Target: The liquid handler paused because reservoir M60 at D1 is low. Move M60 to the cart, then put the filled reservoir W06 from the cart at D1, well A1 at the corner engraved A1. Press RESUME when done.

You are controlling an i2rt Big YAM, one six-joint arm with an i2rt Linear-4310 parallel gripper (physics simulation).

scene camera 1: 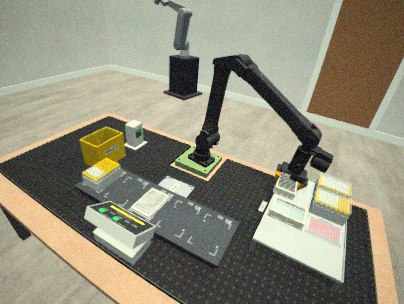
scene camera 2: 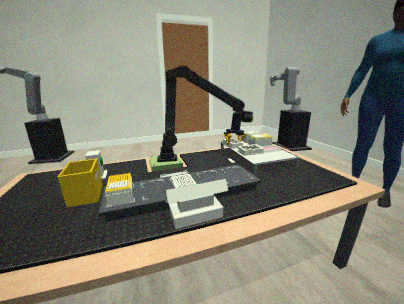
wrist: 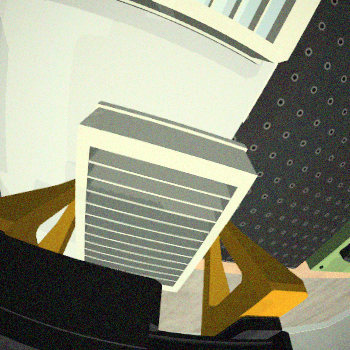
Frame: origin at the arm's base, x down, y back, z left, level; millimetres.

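Where they show: gripper, fingertip midpoint: (scene camera 1: 285, 187) (wrist: 150, 199); arm's base, origin of the base link: (scene camera 1: 201, 159) (scene camera 2: 167, 159).
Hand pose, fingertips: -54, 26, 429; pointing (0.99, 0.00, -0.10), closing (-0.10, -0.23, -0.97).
Observation:
Each offset is from my fingertips to the centre of the thing, as dx, dy, dz. "spot": to the spot under its first point.
My gripper (scene camera 1: 291, 177) (scene camera 2: 234, 138) (wrist: 150, 199) is shut on a pale, low-filled reservoir {-9, +11, -1} (scene camera 1: 287, 186) (wrist: 150, 205), with a yellow finger at each side. It is at the cart's end nearest the arm base; whether it touches the cart surface is unclear. Its label is not readable; it looks like M60. A second reservoir {-6, -136, +60} (scene camera 1: 288, 211) (scene camera 2: 251, 149) (wrist: 272, 47), with pale blue liquid, stands on the white cart {+37, -74, +121} (scene camera 1: 280, 242) (scene camera 2: 272, 158) (wrist: 150, 75). The dark deck (scene camera 1: 175, 231) (scene camera 2: 237, 181) has corner-marked slots; its engravings are not readable. The console {spot: -48, -570, -330} (scene camera 1: 120, 218) (scene camera 2: 196, 192) shows green buttons in scene camera 1.
Yellow-topped tip racks {-48, -12, +181} (scene camera 1: 332, 202) (scene camera 2: 260, 137) and a pink plate {+3, -120, +194} (scene camera 1: 325, 230) share the cart. A white plate {+15, -425, -359} (scene camera 1: 151, 201) (scene camera 2: 183, 180) and a tip rack {-10, -467, -604} (scene camera 1: 102, 173) (scene camera 2: 119, 184) are on the deck. A yellow bin {+3, -350, -788} (scene camera 1: 102, 147) (scene camera 2: 80, 183) and small white device {+5, -154, -802} (scene camera 1: 134, 135) stand beyond.

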